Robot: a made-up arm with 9 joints.
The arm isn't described. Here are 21 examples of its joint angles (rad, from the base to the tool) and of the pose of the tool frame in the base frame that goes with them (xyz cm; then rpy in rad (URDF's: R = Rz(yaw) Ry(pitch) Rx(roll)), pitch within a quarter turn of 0, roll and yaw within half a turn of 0).
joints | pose
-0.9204 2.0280 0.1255 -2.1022 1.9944 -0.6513 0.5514 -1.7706 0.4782 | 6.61 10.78 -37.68 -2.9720 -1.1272 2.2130
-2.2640 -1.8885 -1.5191 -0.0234 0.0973 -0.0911 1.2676 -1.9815 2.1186 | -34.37 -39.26 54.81 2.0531 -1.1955 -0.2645
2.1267 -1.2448 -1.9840 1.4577 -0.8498 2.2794 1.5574 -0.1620 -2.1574 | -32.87 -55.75 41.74 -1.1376 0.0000 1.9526
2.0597 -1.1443 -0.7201 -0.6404 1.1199 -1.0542 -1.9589 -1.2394 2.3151 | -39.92 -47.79 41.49 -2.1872 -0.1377 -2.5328
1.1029 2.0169 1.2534 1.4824 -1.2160 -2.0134 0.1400 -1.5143 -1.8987 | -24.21 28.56 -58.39 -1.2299 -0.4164 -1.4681
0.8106 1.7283 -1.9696 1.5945 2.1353 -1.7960 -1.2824 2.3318 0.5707 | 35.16 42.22 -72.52 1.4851 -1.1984 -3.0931
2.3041 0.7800 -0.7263 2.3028 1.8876 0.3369 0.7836 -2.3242 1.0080 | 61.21 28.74 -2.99 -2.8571 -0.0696 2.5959
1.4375 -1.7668 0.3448 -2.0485 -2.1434 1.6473 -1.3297 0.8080 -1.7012 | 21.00 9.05 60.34 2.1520 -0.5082 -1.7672
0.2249 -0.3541 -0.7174 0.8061 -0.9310 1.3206 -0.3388 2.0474 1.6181 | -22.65 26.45 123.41 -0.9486 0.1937 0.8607
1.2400 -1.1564 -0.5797 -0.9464 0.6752 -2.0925 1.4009 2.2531 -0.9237 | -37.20 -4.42 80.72 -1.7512 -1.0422 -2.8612
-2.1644 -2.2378 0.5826 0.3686 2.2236 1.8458 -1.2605 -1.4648 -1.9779 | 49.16 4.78 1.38 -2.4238 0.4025 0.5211
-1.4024 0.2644 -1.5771 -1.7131 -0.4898 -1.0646 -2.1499 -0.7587 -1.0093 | 21.66 -72.63 60.53 -2.8378 0.0461 2.3345
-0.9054 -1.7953 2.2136 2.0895 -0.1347 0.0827 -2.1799 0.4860 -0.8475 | -5.19 62.62 24.36 -1.2010 0.2403 -0.9427
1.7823 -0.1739 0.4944 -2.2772 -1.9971 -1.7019 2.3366 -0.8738 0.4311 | 2.77 -2.13 25.09 2.3779 0.1608 2.3784
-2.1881 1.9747 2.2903 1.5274 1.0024 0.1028 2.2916 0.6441 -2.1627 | -5.84 -17.58 7.27 -1.2366 0.1324 -2.7895
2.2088 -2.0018 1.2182 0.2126 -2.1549 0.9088 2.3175 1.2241 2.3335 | 9.50 -53.69 38.69 -1.2166 -0.2988 -1.6226
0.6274 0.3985 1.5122 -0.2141 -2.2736 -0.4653 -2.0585 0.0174 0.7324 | 26.29 21.23 32.74 1.6827 -0.5555 2.1857
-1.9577 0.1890 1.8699 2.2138 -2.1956 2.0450 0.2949 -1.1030 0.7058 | 0.64 76.68 82.17 -2.9625 0.9211 -2.5881
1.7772 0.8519 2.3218 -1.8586 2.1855 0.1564 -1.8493 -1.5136 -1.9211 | 49.04 17.79 40.75 -1.0339 -0.9671 0.0456
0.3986 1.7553 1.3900 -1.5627 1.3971 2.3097 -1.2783 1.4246 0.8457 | -100.88 9.65 89.50 -1.4038 1.0727 1.4932
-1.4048 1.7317 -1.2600 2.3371 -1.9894 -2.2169 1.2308 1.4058 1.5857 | -1.13 -15.22 -47.28 1.1295 -0.9119 -2.5397
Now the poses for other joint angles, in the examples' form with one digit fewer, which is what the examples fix.
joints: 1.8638 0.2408 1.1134 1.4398 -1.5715 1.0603 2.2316 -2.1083 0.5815
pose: 36.5 44.0 100.7 -2.463 0.679 -2.604
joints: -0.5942 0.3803 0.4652 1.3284 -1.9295 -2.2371 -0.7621 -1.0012 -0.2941
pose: -84.4 -22.0 139.4 0.111 0.423 0.512
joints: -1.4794 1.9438 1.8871 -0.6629 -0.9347 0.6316 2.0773 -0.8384 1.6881
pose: -7.2 44.5 32.1 -0.137 -1.240 -0.847
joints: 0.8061 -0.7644 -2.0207 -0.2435 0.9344 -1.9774 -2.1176 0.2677 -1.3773
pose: -7.1 22.3 119.9 2.998 -0.016 0.721
